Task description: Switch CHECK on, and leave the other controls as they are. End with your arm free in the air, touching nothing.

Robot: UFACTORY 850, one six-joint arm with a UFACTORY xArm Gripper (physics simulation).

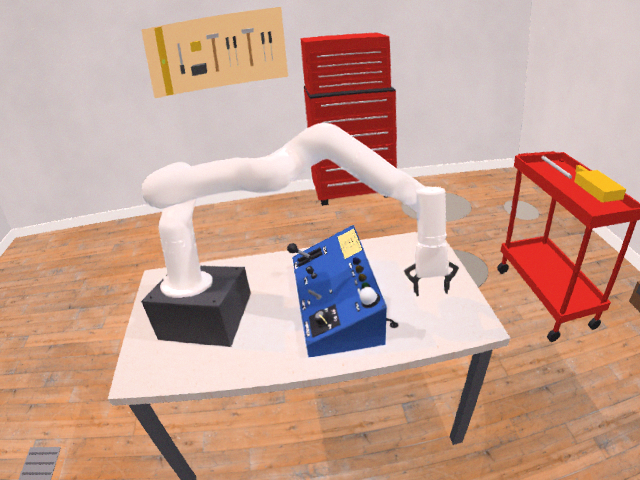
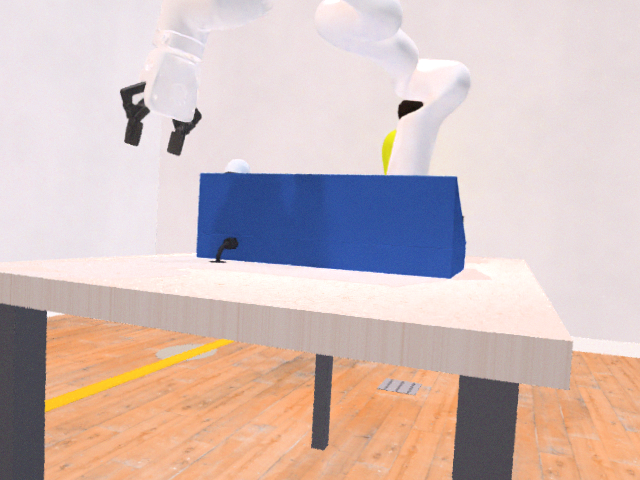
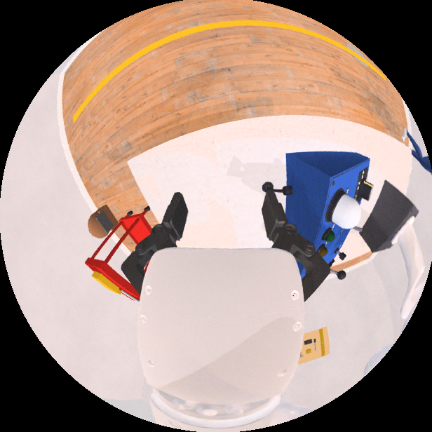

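A blue control panel box (image 1: 343,335) (image 2: 330,222) (image 3: 305,195) stands on the table. Its sloped face bears a lever with a black ball (image 1: 292,248), a small black-tipped toggle (image 1: 310,270), a grey switch lever (image 1: 314,294), a rotary knob (image 1: 321,318), a row of dark lamps and a white dome (image 1: 368,295) (image 2: 237,165) (image 3: 346,212). The labels are too small to read, so I cannot tell which control is CHECK. My gripper (image 1: 432,292) (image 2: 154,147) (image 3: 223,200) is open and empty, in the air beyond the dome side of the box, touching nothing.
The table (image 1: 248,374) (image 2: 361,330) carries the arm's black base block (image 1: 188,320). A black cable (image 1: 392,323) (image 2: 222,249) comes out behind the panel. A red cart (image 1: 568,258) stands to the right, and a red tool cabinet (image 1: 351,111) stands at the wall.
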